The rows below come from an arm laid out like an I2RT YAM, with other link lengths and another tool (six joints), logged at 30 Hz.
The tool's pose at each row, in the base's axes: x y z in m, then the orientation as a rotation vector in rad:
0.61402, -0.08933, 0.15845, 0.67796, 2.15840, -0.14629
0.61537, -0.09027, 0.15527, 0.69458, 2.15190, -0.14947
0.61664, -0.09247, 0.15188, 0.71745, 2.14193, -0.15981
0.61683, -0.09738, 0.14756, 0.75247, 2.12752, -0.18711
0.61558, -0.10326, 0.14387, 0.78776, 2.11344, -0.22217
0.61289, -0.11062, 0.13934, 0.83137, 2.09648, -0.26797
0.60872, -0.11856, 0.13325, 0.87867, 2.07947, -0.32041
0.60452, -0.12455, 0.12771, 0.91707, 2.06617, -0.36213
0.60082, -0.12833, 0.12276, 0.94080, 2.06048, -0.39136
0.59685, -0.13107, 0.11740, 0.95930, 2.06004, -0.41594
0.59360, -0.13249, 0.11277, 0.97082, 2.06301, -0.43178
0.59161, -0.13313, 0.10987, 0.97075, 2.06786, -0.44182
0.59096, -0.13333, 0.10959, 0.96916, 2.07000, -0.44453
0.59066, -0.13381, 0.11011, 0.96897, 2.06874, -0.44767
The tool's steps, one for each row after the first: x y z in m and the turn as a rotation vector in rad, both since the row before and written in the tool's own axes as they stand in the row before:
0.00136, -0.00051, 0.00327, 0.00794, -0.00270, 0.01183
0.00103, -0.00162, 0.00378, 0.01501, -0.00560, 0.01451
0.00106, -0.00454, 0.00459, 0.03130, -0.00945, 0.01802
0.00077, -0.00594, 0.00372, 0.03710, -0.00987, 0.01537
0.00133, -0.00795, 0.00412, 0.04795, -0.01122, 0.01787
0.00280, -0.00932, 0.00478, 0.05451, -0.01008, 0.01774
0.00320, -0.00766, 0.00392, 0.04399, -0.00650, 0.01429
0.00352, -0.00560, 0.00296, 0.03001, -0.00198, 0.00655
0.00442, -0.00505, 0.00264, 0.02516, 0.00186, 0.00282
0.00419, -0.00356, 0.00195, 0.01643, 0.00397, 0.00021
0.00272, -0.00201, 0.00115, 0.00755, 0.00224, -0.00546
0.00038, -0.00063, -0.00004, 0.00146, 0.00070, -0.00275
-0.00052, -0.00053, -0.00020, 0.00197, -0.00173, -0.00064

